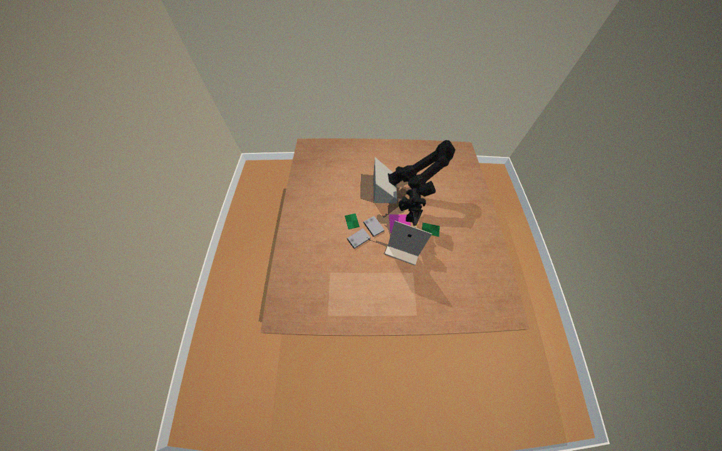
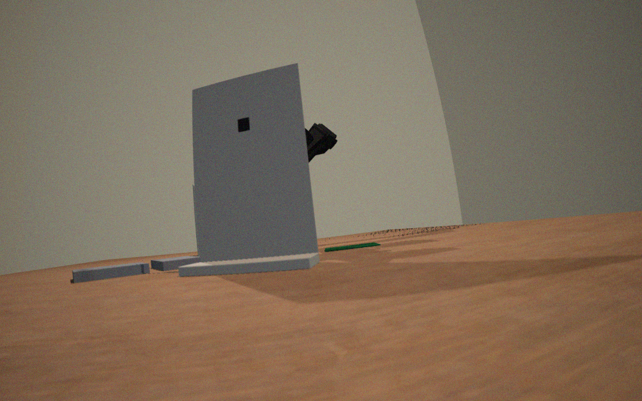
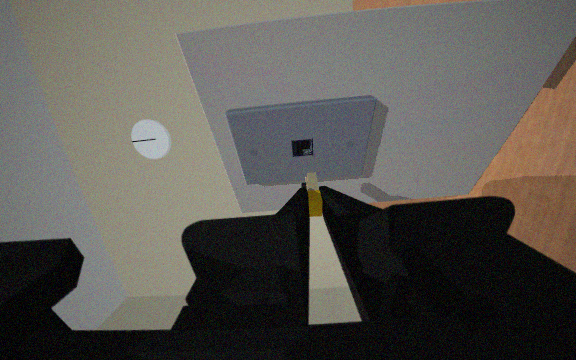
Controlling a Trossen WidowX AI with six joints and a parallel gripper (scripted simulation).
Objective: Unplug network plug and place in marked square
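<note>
The magenta marked square is 12 cm behind my gripper tip, 2 cm to the right of it and 19 cm below it. Round my gripper tip: network plug (right at my gripper tip); grey panel (6 cm ahead, 4 cm to the right, 7 cm below).
</note>
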